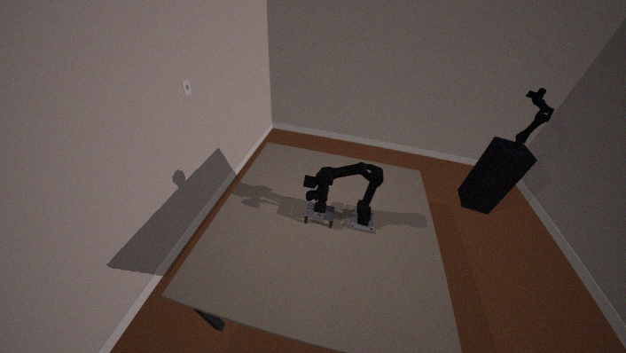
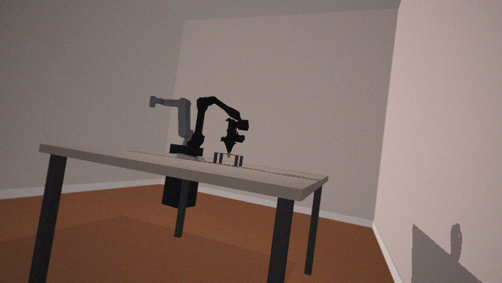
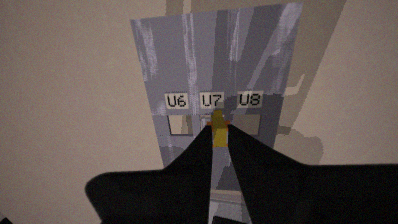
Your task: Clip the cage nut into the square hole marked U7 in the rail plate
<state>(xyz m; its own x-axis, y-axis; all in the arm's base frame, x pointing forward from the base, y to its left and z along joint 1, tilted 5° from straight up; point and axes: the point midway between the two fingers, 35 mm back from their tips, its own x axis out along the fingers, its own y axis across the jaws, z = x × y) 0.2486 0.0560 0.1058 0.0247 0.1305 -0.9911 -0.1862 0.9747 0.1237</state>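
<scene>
The cage nut lies 1 cm below my gripper tip.
</scene>
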